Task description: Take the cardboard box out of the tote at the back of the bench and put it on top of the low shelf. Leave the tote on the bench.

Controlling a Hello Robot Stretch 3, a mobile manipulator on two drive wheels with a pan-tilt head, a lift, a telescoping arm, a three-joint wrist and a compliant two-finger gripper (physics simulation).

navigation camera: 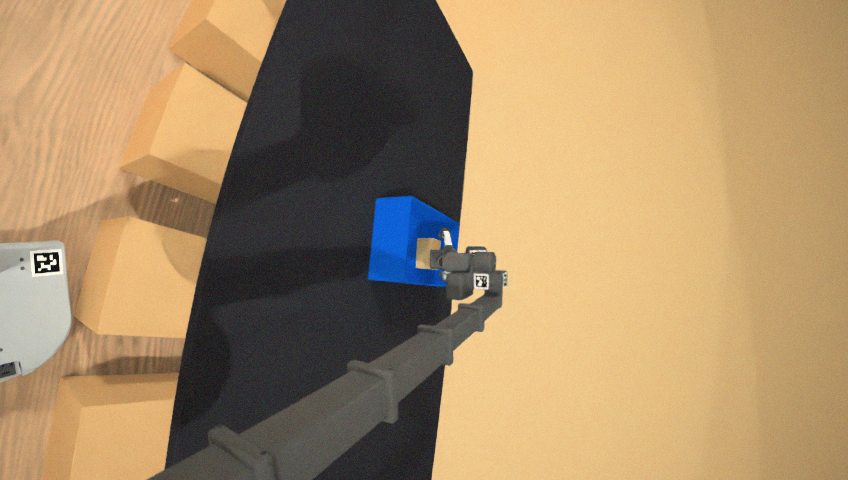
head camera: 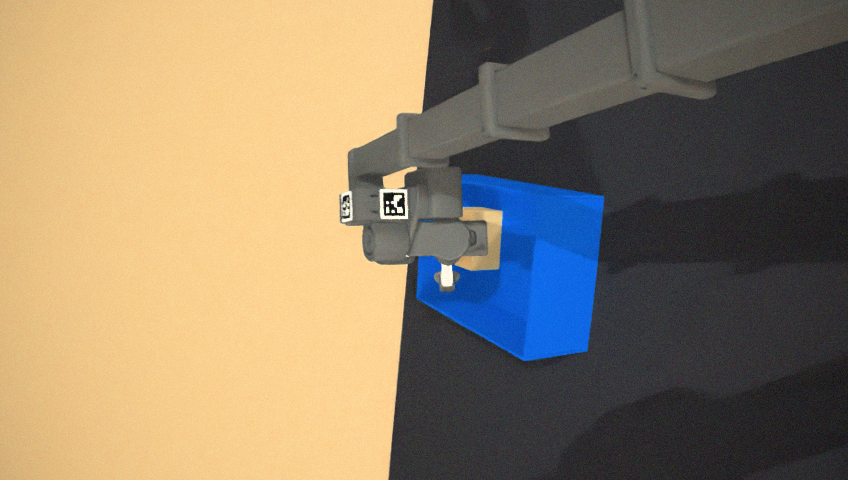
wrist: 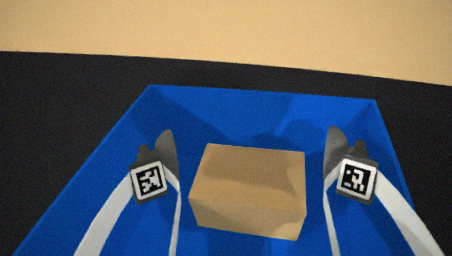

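Places are measured from the robot's base along level axes (x right, y ahead, z up), in millimetres.
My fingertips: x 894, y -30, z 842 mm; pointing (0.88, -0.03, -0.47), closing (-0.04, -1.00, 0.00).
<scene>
Ahead of a thing's pixels: the offset from my fingertips to its middle. Level surfaces: height alone.
The cardboard box @(dx -6, dy +0, dz -51 mm) [head camera: 492,237] [navigation camera: 424,252] [wrist: 250,175] lies flat inside the blue tote @(dx -99, dy +27, dz -29 mm) [head camera: 562,291] [navigation camera: 389,237] [wrist: 225,102], apart from its far wall in the wrist view. The tote stands on the black bench @(dz -79 mm) [head camera: 476,416] [navigation camera: 285,237] [wrist: 55,100], at its back edge. My gripper [wrist: 248,147] is open over the tote. In the wrist view its fingers stand left and right of the box, with a gap on each side; how far above the box they are is hard to tell. In the head and navigation views the wrist partly hides the box. The low shelf cannot be made out in these views.
My telescoping arm [head camera: 559,77] [navigation camera: 333,404] reaches across the bench. A tan surface [head camera: 208,237] [navigation camera: 595,237] [wrist: 225,30] lies beyond the bench's back edge. Several large tan blocks [navigation camera: 136,279] stand along the bench's other side on the wooden floor @(dz -841 mm) [navigation camera: 77,77], near my grey base [navigation camera: 29,315].
</scene>
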